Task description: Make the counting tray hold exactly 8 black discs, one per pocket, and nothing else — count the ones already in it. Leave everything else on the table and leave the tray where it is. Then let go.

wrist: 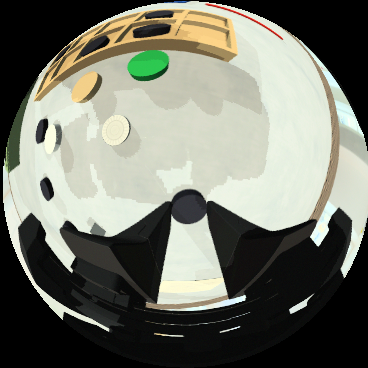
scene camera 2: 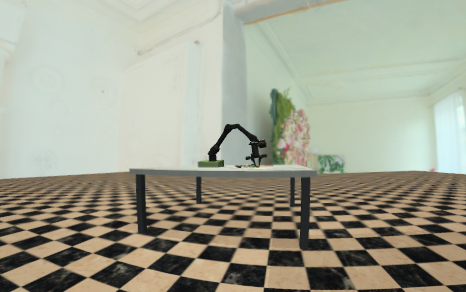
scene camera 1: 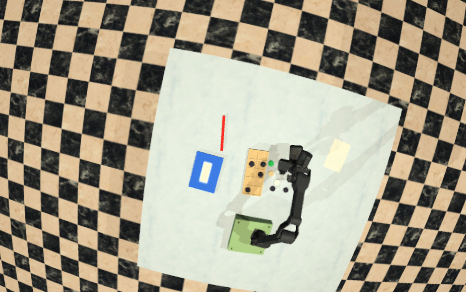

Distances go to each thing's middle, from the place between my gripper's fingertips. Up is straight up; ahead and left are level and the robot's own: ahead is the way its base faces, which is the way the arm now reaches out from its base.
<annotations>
The green disc (wrist: 147,65) lies 90 mm to the left of my hand and 70 mm behind it. From my hand the other things lie so: tan counting tray (scene camera 1: 251,179) (150 mm to the left, 140 mm behind).
</annotations>
